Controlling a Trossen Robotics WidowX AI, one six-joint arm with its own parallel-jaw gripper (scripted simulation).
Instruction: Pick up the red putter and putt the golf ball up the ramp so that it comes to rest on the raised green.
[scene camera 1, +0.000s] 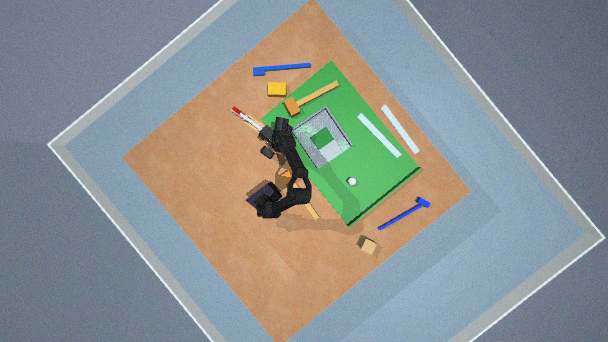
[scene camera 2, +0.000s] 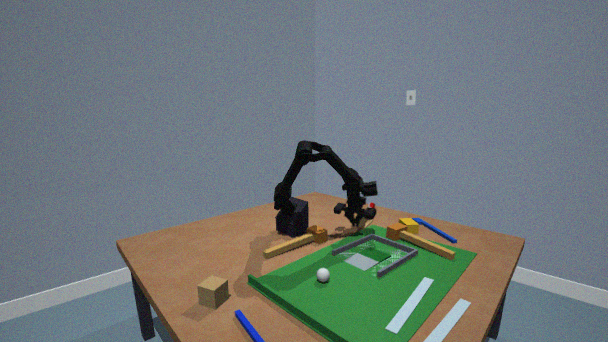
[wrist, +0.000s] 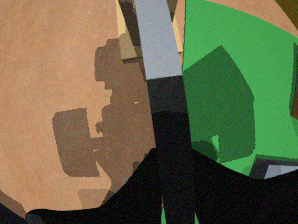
Note:
I see my gripper (wrist: 168, 152), a wooden mallet (scene camera 2: 397, 231), a tan cube (scene camera 2: 213, 292) and a wooden mallet (scene camera 2: 317, 234).
The wrist view does not show the tan cube: it is out of frame.

